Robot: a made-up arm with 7 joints. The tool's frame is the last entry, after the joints. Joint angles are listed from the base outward. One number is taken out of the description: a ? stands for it. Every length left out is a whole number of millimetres.
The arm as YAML. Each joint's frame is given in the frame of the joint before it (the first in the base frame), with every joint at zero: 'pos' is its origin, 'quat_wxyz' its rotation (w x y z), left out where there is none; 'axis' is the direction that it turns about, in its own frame. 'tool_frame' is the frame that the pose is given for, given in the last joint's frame.
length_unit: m
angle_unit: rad
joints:
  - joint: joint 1
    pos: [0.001, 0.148, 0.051]
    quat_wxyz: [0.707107, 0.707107, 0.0, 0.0]
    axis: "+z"
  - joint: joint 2
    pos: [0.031, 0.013, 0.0]
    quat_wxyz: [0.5, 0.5, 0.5, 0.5]
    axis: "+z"
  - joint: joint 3
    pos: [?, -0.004, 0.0]
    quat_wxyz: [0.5, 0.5, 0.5, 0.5]
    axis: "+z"
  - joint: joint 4
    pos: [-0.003, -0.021, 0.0]
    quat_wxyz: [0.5, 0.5, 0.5, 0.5]
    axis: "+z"
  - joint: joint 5
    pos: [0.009, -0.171, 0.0]
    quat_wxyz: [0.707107, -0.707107, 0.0, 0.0]
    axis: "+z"
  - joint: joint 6
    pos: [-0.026, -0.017, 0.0]
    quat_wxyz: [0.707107, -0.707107, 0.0, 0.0]
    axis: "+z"
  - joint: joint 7
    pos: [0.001, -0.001, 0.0]
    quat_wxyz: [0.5, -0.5, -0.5, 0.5]
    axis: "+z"
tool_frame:
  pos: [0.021, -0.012, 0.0]
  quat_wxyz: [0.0, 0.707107, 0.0, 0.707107]
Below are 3 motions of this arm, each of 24 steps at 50 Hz.
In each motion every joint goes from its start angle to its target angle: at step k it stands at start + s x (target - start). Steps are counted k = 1, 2, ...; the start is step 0. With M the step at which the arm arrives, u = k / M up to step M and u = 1 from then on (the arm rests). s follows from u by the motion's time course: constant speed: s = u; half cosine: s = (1 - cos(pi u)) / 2; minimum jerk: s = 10 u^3 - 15 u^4 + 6 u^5.
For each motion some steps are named. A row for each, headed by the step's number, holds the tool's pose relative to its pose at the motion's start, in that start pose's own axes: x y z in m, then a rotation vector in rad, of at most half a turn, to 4 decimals.
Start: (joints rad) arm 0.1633 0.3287 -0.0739 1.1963 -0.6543 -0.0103 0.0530
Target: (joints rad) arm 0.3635 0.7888 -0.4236 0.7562 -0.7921 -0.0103 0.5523
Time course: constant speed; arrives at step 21
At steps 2, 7, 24:
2: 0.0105 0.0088 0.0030 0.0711 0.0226 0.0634
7: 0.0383 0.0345 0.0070 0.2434 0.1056 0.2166
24: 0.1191 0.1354 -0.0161 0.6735 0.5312 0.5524

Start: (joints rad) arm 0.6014 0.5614 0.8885 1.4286 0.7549 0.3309 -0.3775
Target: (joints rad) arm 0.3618 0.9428 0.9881 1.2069 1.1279 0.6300 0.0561
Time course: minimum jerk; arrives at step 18
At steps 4, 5, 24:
4: -0.0063 0.0050 0.0046 0.0285 0.0225 0.0087
5: -0.0113 0.0086 0.0081 0.0506 0.0397 0.0146
24: -0.0965 0.0355 0.0495 0.4053 0.2882 0.0303

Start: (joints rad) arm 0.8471 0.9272 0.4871 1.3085 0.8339 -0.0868 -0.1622
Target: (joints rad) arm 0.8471 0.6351 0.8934 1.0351 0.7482 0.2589 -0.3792
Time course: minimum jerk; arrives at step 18
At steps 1, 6, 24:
1: 0.0001 0.0001 -0.0001 -0.0012 0.0006 -0.0002
6: 0.0168 0.0111 -0.0096 -0.1583 0.0917 -0.0354
24: 0.0891 0.0383 -0.0735 -0.7126 0.5303 -0.2006

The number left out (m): -0.3
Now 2 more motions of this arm.
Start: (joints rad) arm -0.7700 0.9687 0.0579 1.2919 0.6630 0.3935 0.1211
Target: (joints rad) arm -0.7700 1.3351 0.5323 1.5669 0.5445 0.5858 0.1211
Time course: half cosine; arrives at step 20
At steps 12, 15, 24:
12: -0.1096 0.0657 -0.0572 -0.2433 -0.2437 0.1888
15: -0.1426 0.0771 -0.0808 -0.3184 -0.3223 0.2517
24: -0.1663 0.0828 -0.0996 -0.3738 -0.3817 0.2989

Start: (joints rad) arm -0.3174 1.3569 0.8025 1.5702 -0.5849 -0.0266 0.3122
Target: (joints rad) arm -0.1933 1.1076 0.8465 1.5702 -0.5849 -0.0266 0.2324
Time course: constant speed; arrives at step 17
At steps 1, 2, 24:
1: 0.0004 -0.0031 -0.0022 -0.0079 0.0092 -0.0148
2: 0.0007 -0.0062 -0.0044 -0.0157 0.0184 -0.0295
24: -0.0049 -0.0539 -0.0335 -0.1333 0.1567 -0.2497

